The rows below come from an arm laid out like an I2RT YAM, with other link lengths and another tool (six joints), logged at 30 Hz.
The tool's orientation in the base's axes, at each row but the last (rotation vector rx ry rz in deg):
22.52, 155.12, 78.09
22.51, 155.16, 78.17
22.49, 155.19, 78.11
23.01, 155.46, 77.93
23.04, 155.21, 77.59
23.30, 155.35, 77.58
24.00, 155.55, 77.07
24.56, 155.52, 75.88
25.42, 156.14, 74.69
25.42, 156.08, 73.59
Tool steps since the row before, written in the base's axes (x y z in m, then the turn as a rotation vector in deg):
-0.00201, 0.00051, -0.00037, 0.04, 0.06, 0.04
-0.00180, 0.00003, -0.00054, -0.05, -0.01, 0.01
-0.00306, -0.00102, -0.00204, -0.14, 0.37, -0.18
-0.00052, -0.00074, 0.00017, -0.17, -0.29, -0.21
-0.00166, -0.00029, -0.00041, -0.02, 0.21, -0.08
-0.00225, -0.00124, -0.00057, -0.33, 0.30, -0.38
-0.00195, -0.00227, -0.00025, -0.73, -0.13, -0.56
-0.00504, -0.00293, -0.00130, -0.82, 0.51, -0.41
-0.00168, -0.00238, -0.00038, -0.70, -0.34, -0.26
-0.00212, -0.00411, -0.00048, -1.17, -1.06, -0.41
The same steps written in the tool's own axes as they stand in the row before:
0.00206, -0.00039, 0.00024, -0.02, 0.07, 0.03
0.00172, -0.00076, 0.00001, 0.05, -0.01, -0.02
0.00260, -0.00279, -0.00015, 0.23, 0.04, 0.37
0.00031, -0.00039, -0.00077, 0.08, -0.37, -0.13
0.00150, -0.00082, -0.00030, 0.07, 0.05, 0.21
0.00180, -0.00161, -0.00104, 0.38, -0.20, 0.40
0.00122, -0.00191, -0.00197, 0.64, -0.67, 0.10
0.00392, -0.00379, -0.00244, 0.91, -0.20, 0.47
0.00088, -0.00208, -0.00188, 0.56, -0.56, -0.23
0.00076, -0.00331, -0.00318, 0.78, -1.21, -0.77

